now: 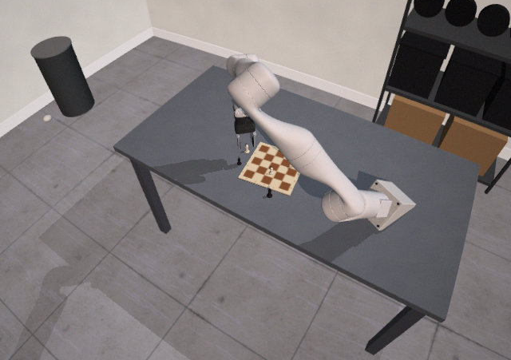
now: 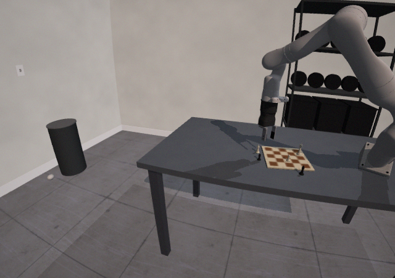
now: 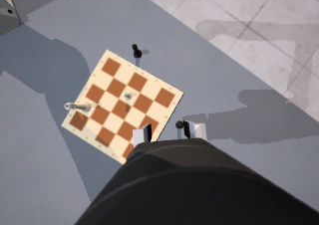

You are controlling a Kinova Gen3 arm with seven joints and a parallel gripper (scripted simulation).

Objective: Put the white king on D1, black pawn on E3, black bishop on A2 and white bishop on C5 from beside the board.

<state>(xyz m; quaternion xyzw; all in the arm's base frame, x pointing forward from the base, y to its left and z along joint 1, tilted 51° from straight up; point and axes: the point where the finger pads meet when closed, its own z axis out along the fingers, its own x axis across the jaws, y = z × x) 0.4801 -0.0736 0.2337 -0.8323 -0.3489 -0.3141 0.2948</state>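
The black pawn is 110 mm below my hand, 20 mm to the left of it and 20 mm ahead of it. The rest, counted from my hand: chessboard (120 mm below, 100 mm behind, 60 mm to the right); then white bishop (100 mm below, 50 mm to the right, 50 mm ahead); then black bishop (180 mm behind, 100 mm below, 60 mm to the left).
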